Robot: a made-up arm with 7 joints.
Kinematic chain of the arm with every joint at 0, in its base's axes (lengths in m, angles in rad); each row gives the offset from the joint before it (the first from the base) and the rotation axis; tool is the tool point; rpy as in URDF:
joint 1: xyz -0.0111 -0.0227 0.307 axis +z
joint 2: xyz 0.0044 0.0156 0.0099 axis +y
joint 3: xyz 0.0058 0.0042 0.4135 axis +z
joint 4: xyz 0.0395 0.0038 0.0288 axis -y
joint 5: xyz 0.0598 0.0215 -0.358 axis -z
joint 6: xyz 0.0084 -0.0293 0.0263 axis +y
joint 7: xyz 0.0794 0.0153 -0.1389 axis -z
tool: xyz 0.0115 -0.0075 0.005 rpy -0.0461 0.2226 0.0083
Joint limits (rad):
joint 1: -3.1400..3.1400
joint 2: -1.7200..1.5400
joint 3: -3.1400..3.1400
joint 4: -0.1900..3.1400
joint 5: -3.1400..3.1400
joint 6: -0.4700..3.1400
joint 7: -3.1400..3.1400
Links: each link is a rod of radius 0.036 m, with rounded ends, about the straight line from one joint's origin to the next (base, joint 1, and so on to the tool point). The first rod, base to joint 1, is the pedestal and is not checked.
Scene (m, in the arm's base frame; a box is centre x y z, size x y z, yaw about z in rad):
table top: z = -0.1
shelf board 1: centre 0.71 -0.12 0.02 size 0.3 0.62 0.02 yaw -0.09
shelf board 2: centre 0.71 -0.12 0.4 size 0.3 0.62 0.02 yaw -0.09
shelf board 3: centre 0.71 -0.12 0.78 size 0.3 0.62 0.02 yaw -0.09
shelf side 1: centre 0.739 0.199 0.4 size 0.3 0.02 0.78 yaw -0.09
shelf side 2: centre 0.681 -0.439 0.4 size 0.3 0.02 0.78 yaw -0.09
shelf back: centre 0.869 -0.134 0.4 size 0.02 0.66 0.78 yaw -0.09
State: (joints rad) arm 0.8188 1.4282 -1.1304 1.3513 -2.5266 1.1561 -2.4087
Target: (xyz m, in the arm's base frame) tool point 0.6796 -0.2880 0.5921
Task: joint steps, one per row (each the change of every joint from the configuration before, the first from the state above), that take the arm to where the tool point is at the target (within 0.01 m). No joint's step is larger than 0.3 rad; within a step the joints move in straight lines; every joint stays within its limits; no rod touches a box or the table.
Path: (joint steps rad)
1: 0.0679 -0.1123 -0.0498 -0.2260 0.2659 -0.1977 -0.0044
2: 0.0678 -0.1124 -0.0498 -0.2261 0.2659 -0.1977 -0.0044
3: 0.0679 -0.1123 -0.0499 -0.2260 0.2659 -0.1978 -0.0045
4: 0.0679 -0.1123 -0.0498 -0.2261 0.2659 -0.1977 -0.0044
5: -0.1455 0.0151 -0.1605 0.1696 -0.2962 0.2912 0.0063
6: -0.1455 0.0152 -0.1606 0.1696 -0.2963 0.2912 0.0062
7: -0.1454 0.0151 -0.1605 0.1696 -0.2962 0.2912 0.0063
8: -0.1253 0.0088 0.1291 0.2609 -0.0642 -0.0265 0.0051
9: -0.1252 0.0088 0.1290 0.2610 -0.0643 -0.0264 0.0051
10: -0.1253 0.0088 0.1291 0.2609 -0.0642 -0.0264 0.0051

